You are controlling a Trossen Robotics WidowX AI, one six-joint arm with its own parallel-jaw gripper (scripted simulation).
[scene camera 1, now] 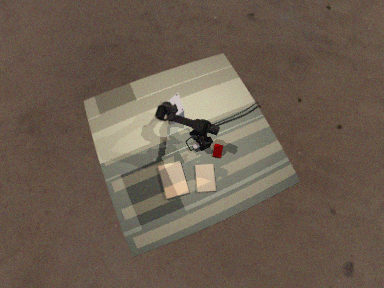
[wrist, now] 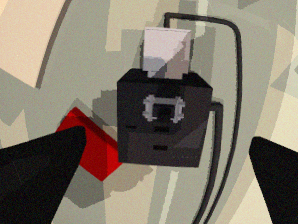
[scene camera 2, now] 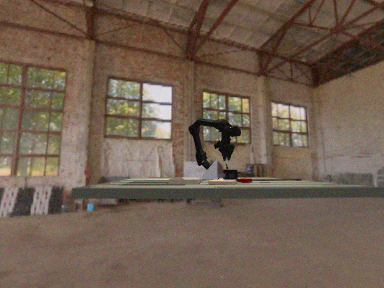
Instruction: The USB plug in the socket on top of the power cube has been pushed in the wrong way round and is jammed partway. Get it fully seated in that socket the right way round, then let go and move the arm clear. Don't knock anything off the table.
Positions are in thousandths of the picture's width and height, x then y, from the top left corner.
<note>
My gripper (wrist: 576, 632) is open and holds nothing. Further things: a red block (wrist: 334, 712).
</note>
